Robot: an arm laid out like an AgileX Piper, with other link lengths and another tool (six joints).
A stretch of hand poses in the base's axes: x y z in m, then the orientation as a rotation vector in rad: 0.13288 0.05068 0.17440 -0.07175 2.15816 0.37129; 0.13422 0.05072 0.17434 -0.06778 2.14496 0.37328; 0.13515 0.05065 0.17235 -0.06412 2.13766 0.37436; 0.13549 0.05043 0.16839 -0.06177 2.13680 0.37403; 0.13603 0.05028 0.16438 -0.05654 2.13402 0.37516; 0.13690 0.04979 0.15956 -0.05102 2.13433 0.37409; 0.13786 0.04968 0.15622 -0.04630 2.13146 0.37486; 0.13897 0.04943 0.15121 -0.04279 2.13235 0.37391
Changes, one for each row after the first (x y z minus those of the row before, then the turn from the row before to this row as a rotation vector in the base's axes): 0.00134 0.00004 -0.00006 0.00478 -0.01229 -0.00314; 0.00093 -0.00007 -0.00199 0.00319 -0.00664 -0.00279; 0.00034 -0.00022 -0.00396 0.00078 -0.00063 -0.00188; 0.00054 -0.00015 -0.00401 0.00319 -0.00202 -0.00351; 0.00087 -0.00049 -0.00482 0.00131 0.00078 -0.00433; 0.00096 -0.00011 -0.00334 0.00275 -0.00220 -0.00331; 0.00111 -0.00025 -0.00501 0.00055 0.00115 -0.00280
